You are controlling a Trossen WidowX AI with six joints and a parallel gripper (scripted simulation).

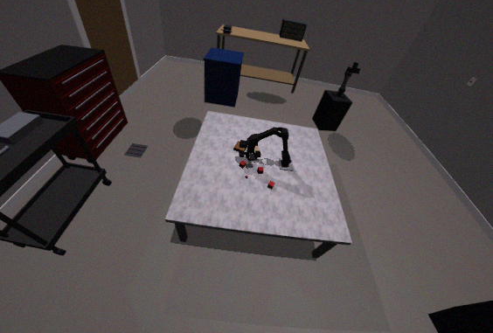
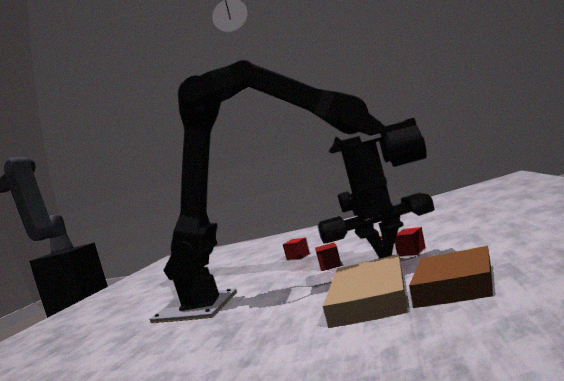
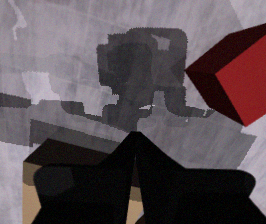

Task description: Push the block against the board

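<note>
Right now the tan board is 5 cm behind my gripper tip, 10 cm to the right of it and 1 cm above it. Also, from my gripper tip: square block: 6 cm ahead, 16 cm to the right, 1 cm above.
</note>
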